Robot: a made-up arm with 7 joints. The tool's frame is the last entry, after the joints.
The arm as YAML. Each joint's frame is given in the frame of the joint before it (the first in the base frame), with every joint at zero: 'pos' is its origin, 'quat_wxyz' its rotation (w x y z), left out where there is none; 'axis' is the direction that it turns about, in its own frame. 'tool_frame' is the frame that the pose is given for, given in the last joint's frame.
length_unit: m
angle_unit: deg
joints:
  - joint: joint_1
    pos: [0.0, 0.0, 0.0]
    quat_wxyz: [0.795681, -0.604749, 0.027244, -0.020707]
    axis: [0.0, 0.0, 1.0]
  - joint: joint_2
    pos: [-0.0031, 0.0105, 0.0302]
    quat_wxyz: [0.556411, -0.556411, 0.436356, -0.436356]
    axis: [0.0, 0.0, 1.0]
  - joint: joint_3
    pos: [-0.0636, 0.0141, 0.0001]
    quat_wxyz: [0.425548, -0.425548, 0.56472, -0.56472]
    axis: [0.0, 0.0, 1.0]
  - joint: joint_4
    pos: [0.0, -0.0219, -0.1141]
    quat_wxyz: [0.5, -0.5, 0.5, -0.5]
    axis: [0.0, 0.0, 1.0]
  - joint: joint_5
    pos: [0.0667, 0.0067, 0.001]
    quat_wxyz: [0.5, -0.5, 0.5, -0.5]
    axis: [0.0, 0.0, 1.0]
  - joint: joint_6
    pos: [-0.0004, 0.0, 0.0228]
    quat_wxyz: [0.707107, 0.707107, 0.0, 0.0]
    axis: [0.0, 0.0, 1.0]
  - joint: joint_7
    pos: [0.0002, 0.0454, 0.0]
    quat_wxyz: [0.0, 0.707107, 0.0, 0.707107]
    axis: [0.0, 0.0, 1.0]
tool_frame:
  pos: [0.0, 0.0, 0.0]
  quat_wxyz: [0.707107, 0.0, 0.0, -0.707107]
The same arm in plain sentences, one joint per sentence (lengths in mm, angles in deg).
The arm has seven revolute joints in a row. What follows holds with every joint at zero, and every direction is one of the base frame's.
Joint 1 sits at the same point as the base frame's origin and rotates about the direction (0.068403, 0.961235, 0.26711).
Joint 2 sits 1 mm along -x and 32 mm along +y and 2 mm along -z from joint 1 and rotates about the direction (0.968889, -0.0002, -0.247497).
Joint 3 sits 16 mm along -x and 4 mm along +y and 63 mm along -z from joint 2 and rotates about the direction (0.247497, -0.0001, 0.968889).
Joint 4 sits 7 mm along -x and 116 mm along -z from joint 3 and rotates about the direction (0.0002, 1, 0).
Joint 5 sits 63 mm along +x and 1 mm along +y and 23 mm along -z from joint 4 and rotates about the direction (0.968889, -0.0002, -0.247497).
Joint 6 sits 22 mm along +x and 6 mm along -z from joint 5 and rotates about the direction (0.0002, 1, 0).
Joint 7 sits 44 mm along +x and 11 mm along -z from joint 6 and rotates about the direction (0.247497, -0.0001, 0.968889).
The tool frame, which is the frame that the pose is given for, sits at the same point as joint 7; its axes are the base frame's turned by roll 0, pitch 14.33 and yaw -0.01 deg (as in URDF: about the fixed x, then y, then z).

